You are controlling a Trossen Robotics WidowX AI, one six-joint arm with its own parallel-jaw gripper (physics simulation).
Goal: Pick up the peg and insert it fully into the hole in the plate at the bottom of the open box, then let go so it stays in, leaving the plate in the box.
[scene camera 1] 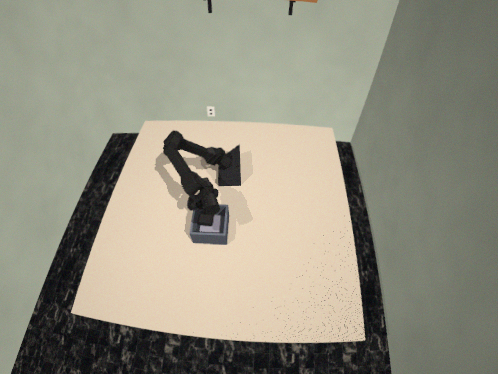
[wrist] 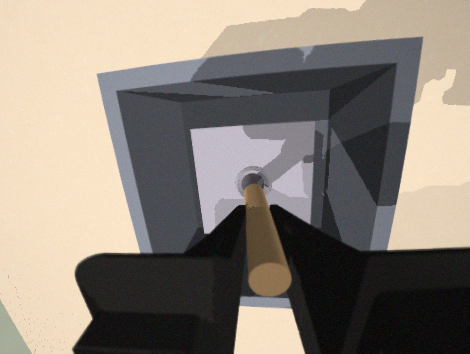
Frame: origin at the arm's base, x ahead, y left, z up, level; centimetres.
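Where they show: gripper, between the fingertips: point(wrist: 257, 212); arm's base, origin of its link: point(scene camera 1: 227, 163).
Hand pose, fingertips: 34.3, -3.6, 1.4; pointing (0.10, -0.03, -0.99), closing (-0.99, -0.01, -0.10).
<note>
Each offset is from my fingertips to the centre of the thing, as dx, dy, dz. Level surfaces: height alone.
My gripper point(scene camera 1: 205, 218) point(wrist: 257, 212) is shut on the tan round peg @[-0.1, -0.1, +1.0] point(wrist: 265, 240), low over the open box. The peg's near end points to the camera and its far end reaches down past the fingertips. The blue-grey box @[+0.4, -0.2, -5.2] point(scene camera 1: 210, 239) point(wrist: 126, 165) stands on the table. The pale square plate @[+0.4, -0.2, -6.7] point(scene camera 1: 215, 225) point(wrist: 215, 160) lies at its bottom. In the wrist view the peg's far end overlaps the lower edge of the plate's round hole point(wrist: 252, 178); whether it has entered the hole cannot be told. The fingers hide the box's near side.
The box walls surround the plate, with dark shadows on the inside. The arm's dark base point(scene camera 1: 230, 174) stands on the cream table top @[dz -10.1] point(scene camera 1: 285, 215) behind and to the right of the box. Arm shadows fall across the plate and the table beside the box.
</note>
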